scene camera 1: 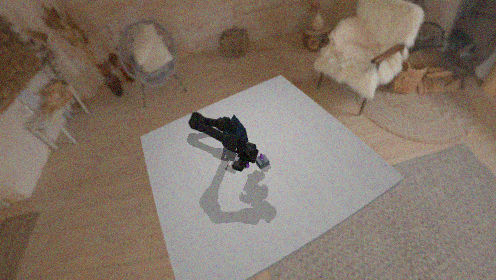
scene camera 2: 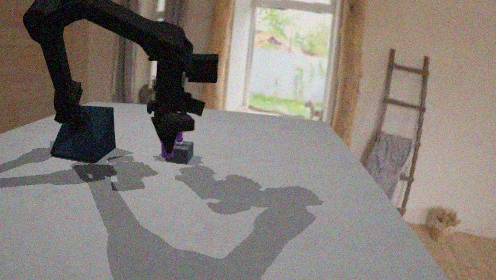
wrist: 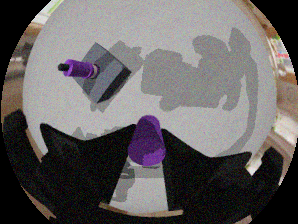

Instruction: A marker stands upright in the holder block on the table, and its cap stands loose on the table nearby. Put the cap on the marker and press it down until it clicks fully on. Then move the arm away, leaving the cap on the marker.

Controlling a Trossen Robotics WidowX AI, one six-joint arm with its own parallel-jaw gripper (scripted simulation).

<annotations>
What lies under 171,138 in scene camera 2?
The gripper.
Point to a purple cap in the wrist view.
147,147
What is the gripper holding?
A purple cap.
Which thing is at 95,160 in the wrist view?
The gripper.
</annotations>
